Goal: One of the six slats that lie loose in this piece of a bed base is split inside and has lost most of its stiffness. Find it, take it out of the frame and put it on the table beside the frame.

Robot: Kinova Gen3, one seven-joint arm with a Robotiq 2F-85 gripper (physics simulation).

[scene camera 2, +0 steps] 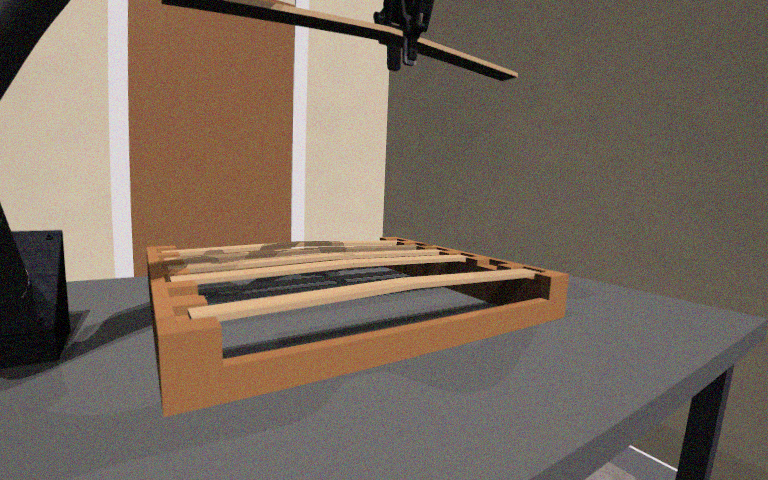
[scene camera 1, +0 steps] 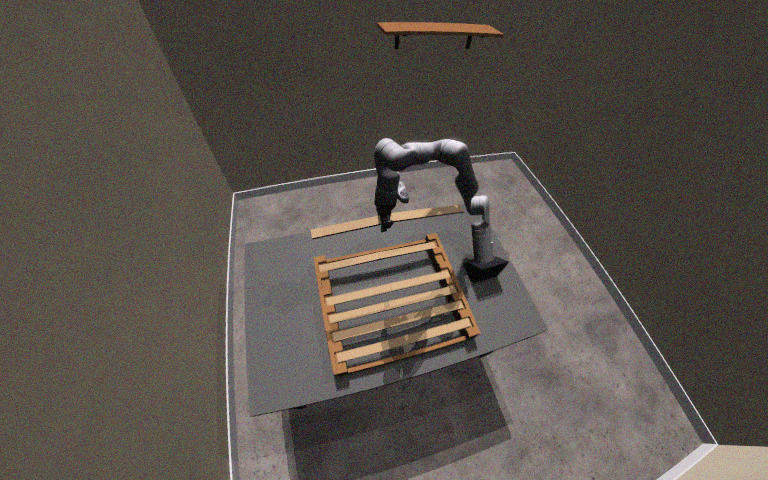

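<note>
The bed-base frame (scene camera 1: 327, 308) (scene camera 2: 368, 349) is orange-brown wood and stands on the grey table (scene camera 1: 277, 316) (scene camera 2: 362, 424). Several pale slats lie across it, among them the slat (scene camera 1: 379, 255) (scene camera 2: 339, 295) at one end. A wider gap separates this end slat from the others. My gripper (scene camera 1: 385, 225) (scene camera 2: 402, 53) is shut on one pale slat (scene camera 1: 345, 226) (scene camera 2: 470, 59), near its middle. The held slat hangs in the air, high above the table and outside the frame's end in scene camera 1, roughly parallel to the other slats. Its underside looks dark in scene camera 2.
The arm's dark base (scene camera 1: 485, 267) (scene camera 2: 39, 294) stands on the table close to one side of the frame. The arm arches above the held slat's right end in scene camera 1. A wooden bench (scene camera 1: 440, 28) stands far off. A brown door (scene camera 2: 209, 124) is behind.
</note>
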